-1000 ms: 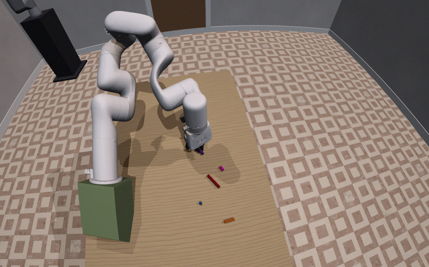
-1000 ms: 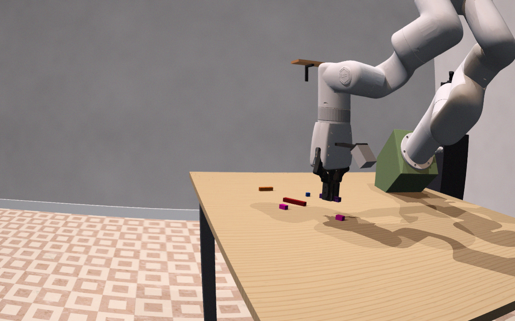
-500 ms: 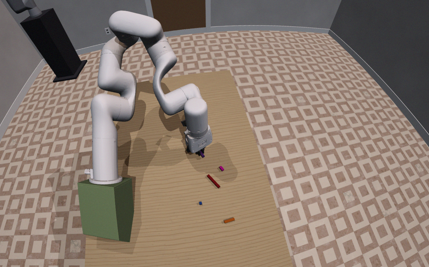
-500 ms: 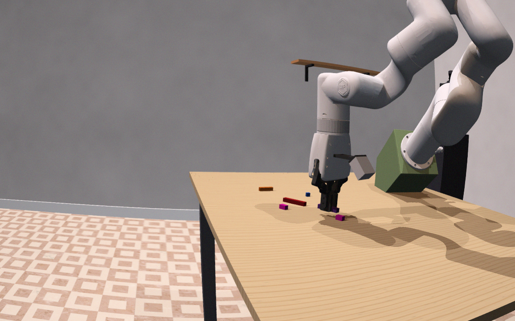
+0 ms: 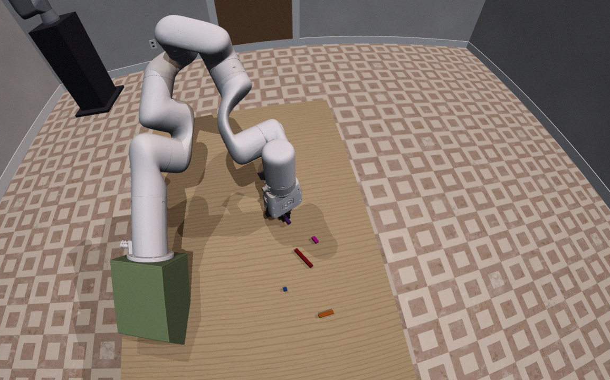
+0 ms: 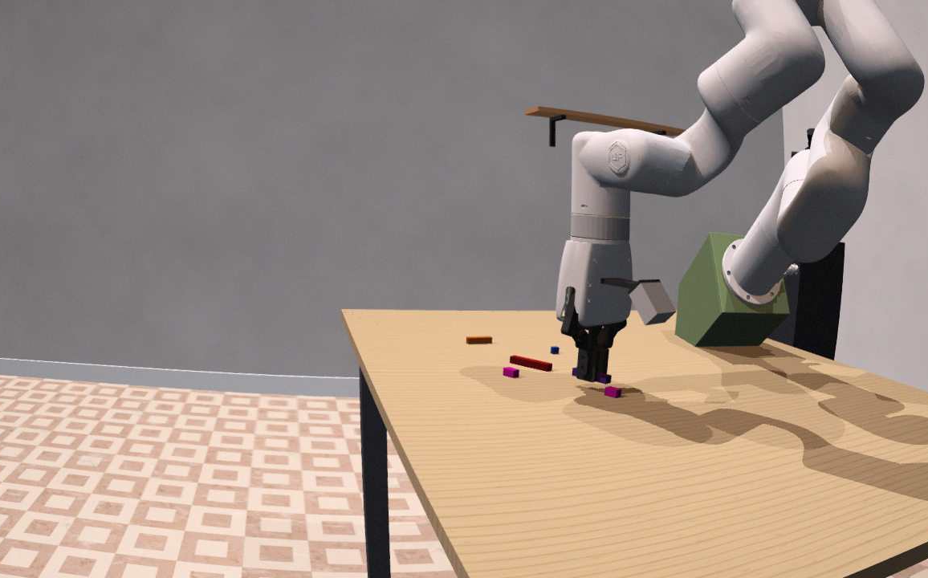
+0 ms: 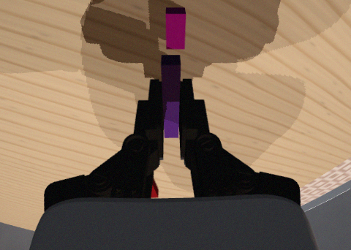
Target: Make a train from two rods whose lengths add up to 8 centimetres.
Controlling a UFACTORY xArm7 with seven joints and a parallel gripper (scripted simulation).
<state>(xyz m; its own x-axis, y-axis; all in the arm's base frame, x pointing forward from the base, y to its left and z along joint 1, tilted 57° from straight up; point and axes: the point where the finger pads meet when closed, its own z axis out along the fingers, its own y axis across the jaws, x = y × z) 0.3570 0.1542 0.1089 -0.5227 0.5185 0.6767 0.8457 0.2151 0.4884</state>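
Now: the purple rod 20 mm below my hand. Round my hand: magenta rod: 40 mm to the left, 30 mm below, 20 mm behind; small blue rod: 220 mm to the right, 30 mm below; red rod: 130 mm to the right, 50 mm ahead, 30 mm below.
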